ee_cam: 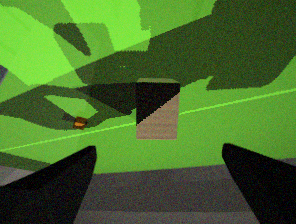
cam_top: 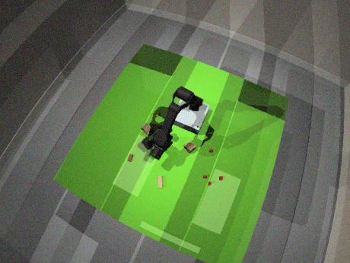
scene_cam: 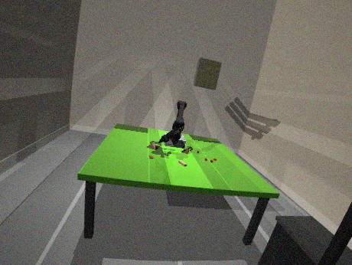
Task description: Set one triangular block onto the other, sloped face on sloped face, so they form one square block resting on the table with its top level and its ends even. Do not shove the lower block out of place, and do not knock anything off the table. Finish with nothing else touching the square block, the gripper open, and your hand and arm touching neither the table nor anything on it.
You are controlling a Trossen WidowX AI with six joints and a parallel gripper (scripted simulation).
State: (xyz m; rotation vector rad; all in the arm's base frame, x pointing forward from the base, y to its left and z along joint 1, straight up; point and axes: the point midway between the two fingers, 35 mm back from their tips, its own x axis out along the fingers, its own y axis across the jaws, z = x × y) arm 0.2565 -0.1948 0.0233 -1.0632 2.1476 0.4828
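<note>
Now: gripper tip 16 cm past the small orange piece, 3 cm to the left of it and 7 cm above it.
</note>
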